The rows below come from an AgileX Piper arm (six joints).
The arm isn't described. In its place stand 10 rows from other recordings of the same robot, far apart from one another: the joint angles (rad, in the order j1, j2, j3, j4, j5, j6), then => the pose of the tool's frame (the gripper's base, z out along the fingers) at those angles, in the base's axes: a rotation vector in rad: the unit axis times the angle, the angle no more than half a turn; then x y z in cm.
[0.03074 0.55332 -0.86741 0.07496 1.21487 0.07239] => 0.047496 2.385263 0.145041 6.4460 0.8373 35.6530
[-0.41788 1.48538 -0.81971 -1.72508 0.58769 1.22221] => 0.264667 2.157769 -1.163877 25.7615 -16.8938 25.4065
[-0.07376 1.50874 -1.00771 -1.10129 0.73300 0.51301] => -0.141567 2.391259 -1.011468 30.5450 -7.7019 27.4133
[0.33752 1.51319 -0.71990 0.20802 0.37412 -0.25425] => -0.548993 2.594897 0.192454 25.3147 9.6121 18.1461
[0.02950 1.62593 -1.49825 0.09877 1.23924 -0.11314] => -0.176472 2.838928 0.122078 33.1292 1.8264 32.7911
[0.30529 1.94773 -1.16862 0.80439 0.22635 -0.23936] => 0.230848 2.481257 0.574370 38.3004 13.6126 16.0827
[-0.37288 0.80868 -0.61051 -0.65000 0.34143 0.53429] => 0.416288 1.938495 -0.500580 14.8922 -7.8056 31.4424
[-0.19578 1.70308 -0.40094 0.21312 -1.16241 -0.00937] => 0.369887 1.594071 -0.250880 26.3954 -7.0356 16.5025
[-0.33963 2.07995 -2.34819 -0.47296 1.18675 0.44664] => 0.885797 2.158379 -0.553710 41.7998 -18.8449 40.0082
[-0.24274 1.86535 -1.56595 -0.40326 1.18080 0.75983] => 1.209175 2.565124 -0.471810 36.6949 -12.4891 26.7744
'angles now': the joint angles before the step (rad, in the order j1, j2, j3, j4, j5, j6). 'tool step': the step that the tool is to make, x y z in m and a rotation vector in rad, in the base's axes. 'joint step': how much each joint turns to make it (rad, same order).
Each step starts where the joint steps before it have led.
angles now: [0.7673, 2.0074, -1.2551, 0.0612, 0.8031, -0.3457]
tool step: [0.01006, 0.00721, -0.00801, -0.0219, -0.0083, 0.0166]
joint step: [0.0000, 0.0537, -0.0573, -0.0279, 0.0129, 0.0011]
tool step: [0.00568, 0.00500, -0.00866, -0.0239, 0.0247, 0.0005]
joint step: [-0.0009, 0.0476, -0.0467, -0.0010, 0.0334, 0.0001]
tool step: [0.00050, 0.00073, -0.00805, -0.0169, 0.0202, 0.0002]
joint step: [0.0000, 0.0250, -0.0087, 0.0022, 0.0100, -0.0012]
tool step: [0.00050, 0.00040, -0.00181, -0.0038, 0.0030, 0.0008]
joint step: [0.0000, 0.0067, -0.0040, -0.0009, 0.0021, -0.0002]
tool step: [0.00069, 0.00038, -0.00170, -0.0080, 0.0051, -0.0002]
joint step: [0.0000, 0.0080, -0.0071, -0.0032, 0.0083, 0.0024]
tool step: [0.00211, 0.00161, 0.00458, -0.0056, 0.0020, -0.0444]
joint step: [0.0000, 0.0000, -0.0219, -0.0050, 0.0262, 0.0481]
